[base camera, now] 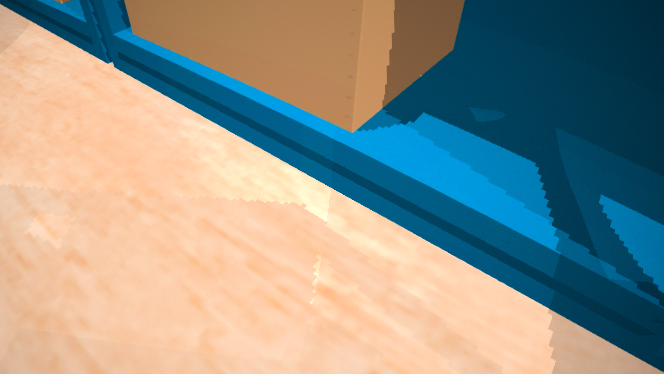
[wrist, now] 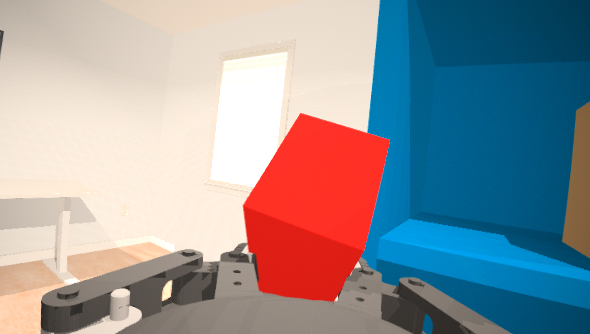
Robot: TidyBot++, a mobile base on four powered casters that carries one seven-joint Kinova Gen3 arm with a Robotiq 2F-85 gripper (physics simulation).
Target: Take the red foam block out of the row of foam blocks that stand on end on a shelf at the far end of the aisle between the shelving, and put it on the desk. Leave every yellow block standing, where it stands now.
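Places are measured from the arm's base along level axes (x down, y ahead, z right), in metres.
Where they show: gripper, fingertip midpoint: (wrist: 300, 258).
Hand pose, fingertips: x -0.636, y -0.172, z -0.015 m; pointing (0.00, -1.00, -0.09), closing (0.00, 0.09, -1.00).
After its pixels a point has its place.
The red foam block (wrist: 317, 195) {x -0.679, y -0.117, z -0.014 m} stands up tilted between the fingers in the wrist view. My gripper (wrist: 300, 258) {x -0.636, y -0.172, z -0.015 m} is shut on it; the fingertips are mostly hidden behind the block. The desk (wrist: 42, 189) {x -0.323, y -1.920, z 1.654 m}, with a pale top and a light leg, shows in part at the left edge of the wrist view, well beyond the gripper. No yellow block shows in either view.
Blue shelving (base camera: 240, 112) (wrist: 392, 100) runs diagonally through the base camera view and stands close at the right of the wrist view. A cardboard box (base camera: 250, 55) (wrist: 580, 190) sits in it. Wooden floor (base camera: 150, 250) {x 0.397, y 0.346, z -0.194 m} lies beside the shelving. A wall with a window (wrist: 250, 120) {x -1.033, y -2.535, z 0.329 m} stands behind.
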